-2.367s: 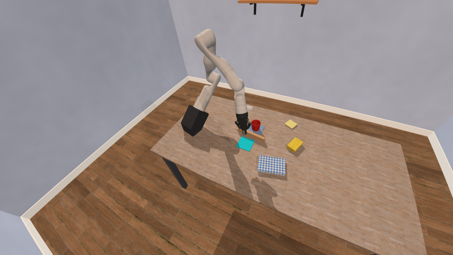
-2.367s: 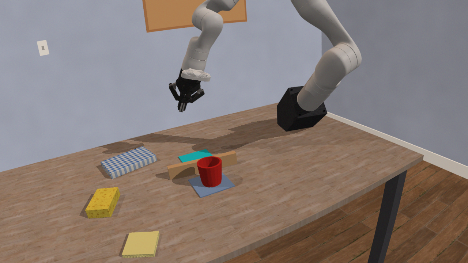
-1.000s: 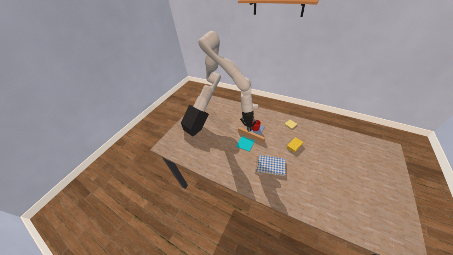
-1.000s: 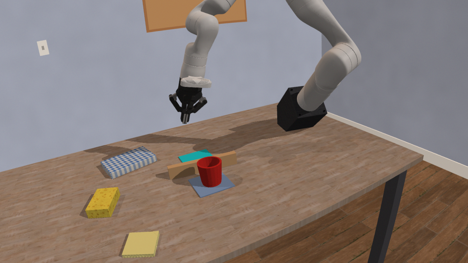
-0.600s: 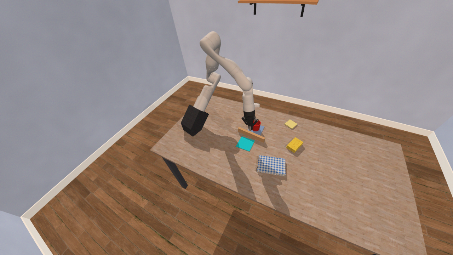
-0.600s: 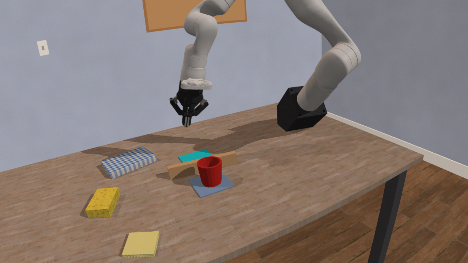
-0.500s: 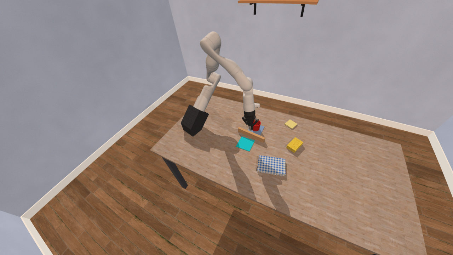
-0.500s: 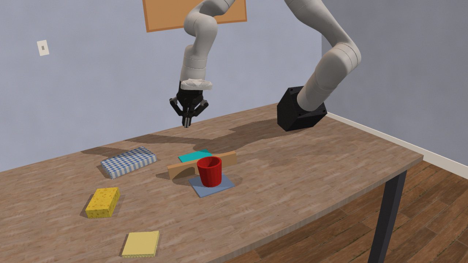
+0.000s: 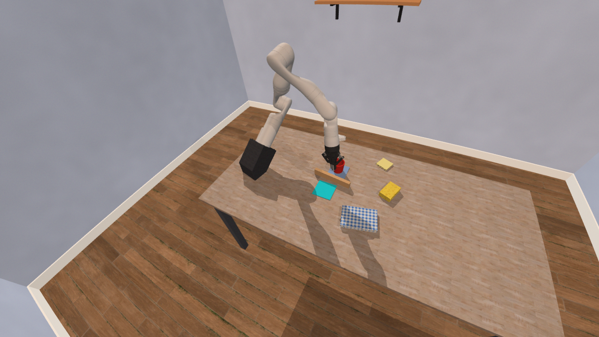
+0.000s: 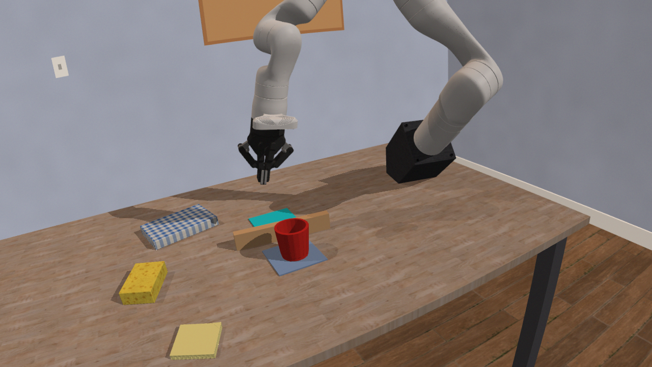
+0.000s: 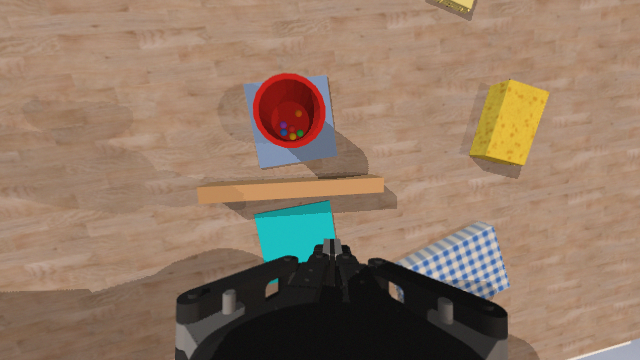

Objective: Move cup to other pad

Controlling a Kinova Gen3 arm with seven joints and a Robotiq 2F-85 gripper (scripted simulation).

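The red cup lies 13 cm below my hand, 12 cm to the left of it and 3 cm behind it. The rest, counted from my hand: teal pad 16 cm below, 6 cm to the right, 2 cm behind; wooden rail 14 cm below, 3 cm to the left, 2 cm behind; grey-blue pad 16 cm below, 12 cm to the left, 3 cm behind.
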